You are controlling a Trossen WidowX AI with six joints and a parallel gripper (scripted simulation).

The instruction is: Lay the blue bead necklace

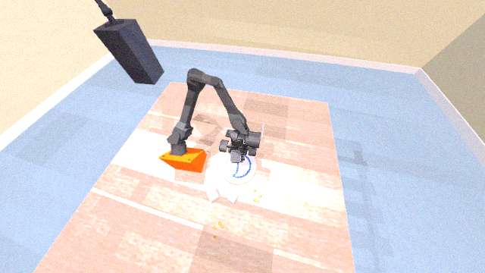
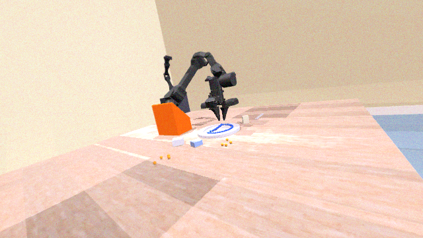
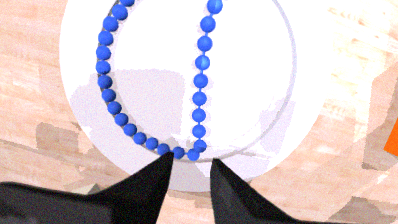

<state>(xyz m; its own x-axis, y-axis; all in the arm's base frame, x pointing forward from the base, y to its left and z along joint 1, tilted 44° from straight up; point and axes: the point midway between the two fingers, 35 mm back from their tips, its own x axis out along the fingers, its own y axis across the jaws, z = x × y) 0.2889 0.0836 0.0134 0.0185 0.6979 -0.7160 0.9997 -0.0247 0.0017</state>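
The round white bead board is 50 mm to the right of my gripper tip, 30 mm below it and 10 mm ahead of it. The rest, counted from my gripper tip: white stick: 200 mm to the left, 130 mm ahead, 40 mm below; then light blue cube: 220 mm to the right, 30 mm below; then beige cube: 90 mm ahead, 80 mm to the left, 20 mm below.
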